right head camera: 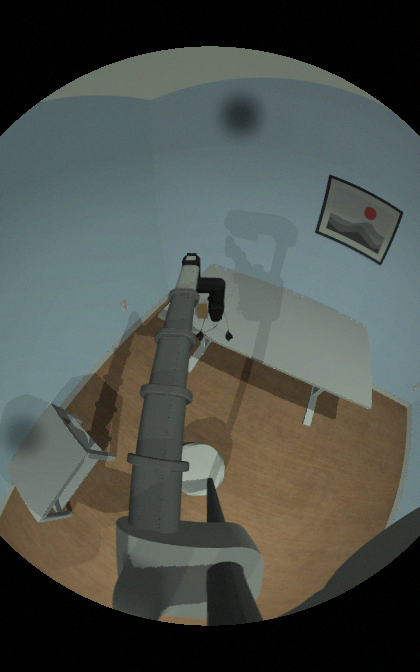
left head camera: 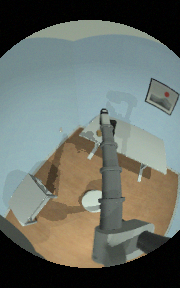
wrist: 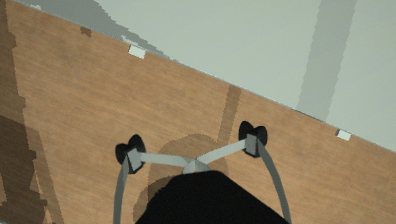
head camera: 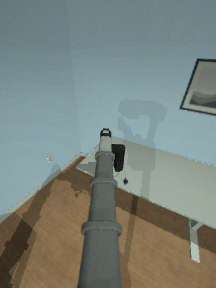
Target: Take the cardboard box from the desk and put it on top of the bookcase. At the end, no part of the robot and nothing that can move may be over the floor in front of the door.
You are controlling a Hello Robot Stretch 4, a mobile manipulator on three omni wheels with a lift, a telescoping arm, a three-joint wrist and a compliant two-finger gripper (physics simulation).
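Pixels of known places: gripper, fingertip midpoint: (wrist: 191, 140); robot's base at its link origin: (left head camera: 93, 200).
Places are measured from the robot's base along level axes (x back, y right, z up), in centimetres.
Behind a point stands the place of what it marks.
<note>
The small brown cardboard box (left head camera: 99, 133) @(z 73.5, x -90.6, y 2.2 cm) (right head camera: 202, 310) sits on the desk (head camera: 175, 172) @(z 69.3, x -88.1, y 72.4 cm) (left head camera: 145, 142) @(z 69.3, x -82.1, y 82.0 cm) (right head camera: 320, 335) (wrist: 250, 40) @(z 69.3, x -76.3, y 21.6 cm) near its left end, partly hidden by the arm in both side head views. It does not show in the wrist view. My gripper (right head camera: 214, 336) (wrist: 191, 140) @(z 83.8, x -62.0, y 8.8 cm) is open and empty, pointing down near the desk's front edge. In the right head view its fingertips appear below and to the right of the box, apart from it; its height above the desk is unclear. I cannot make out the door.
A grey-white unit (left head camera: 27, 200) @(z 42.2, x 23.4, y -103.5 cm) (right head camera: 47, 465) with a flat top stands at the lower left; it may be the bookcase. A round white object (left head camera: 91, 201) @(z 18.7, x 1.1, y -4.1 cm) (right head camera: 205, 467) stands beside the arm. A framed picture (head camera: 202, 87) @(z 145.3, x -121.5, y 87.3 cm) (left head camera: 161, 97) @(z 143.0, x -114.9, y 99.7 cm) (right head camera: 357, 220) hangs above the desk.
</note>
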